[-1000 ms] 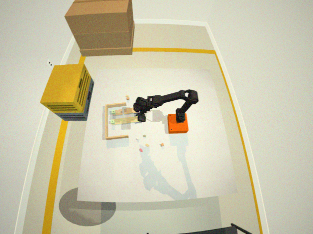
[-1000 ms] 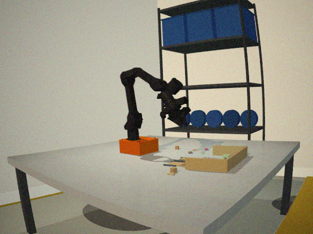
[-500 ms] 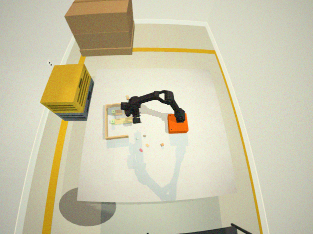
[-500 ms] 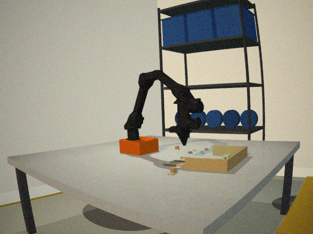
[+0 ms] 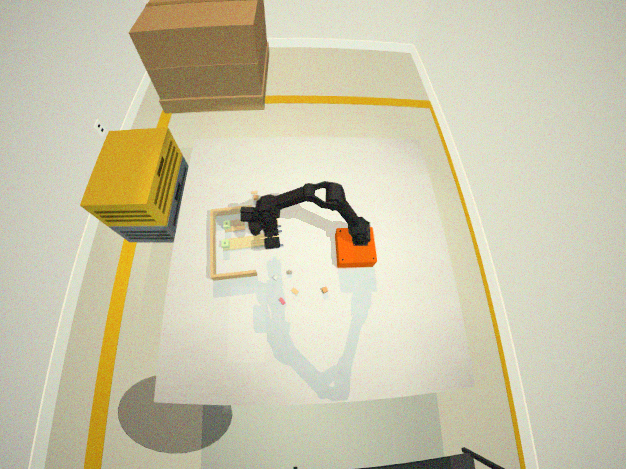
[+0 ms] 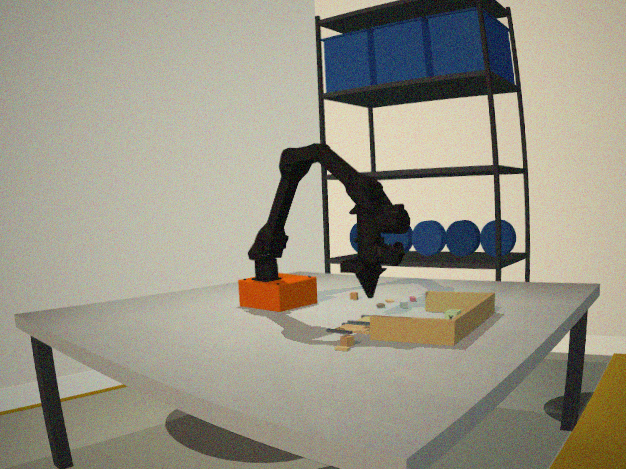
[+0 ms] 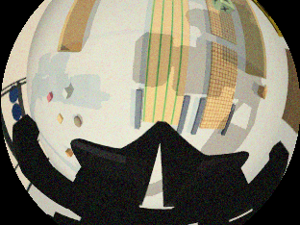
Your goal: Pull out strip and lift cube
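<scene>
Now: the strip 100 mm ahead of my gripper tip, 20 mm to the left of it and 60 mm below it.
</scene>
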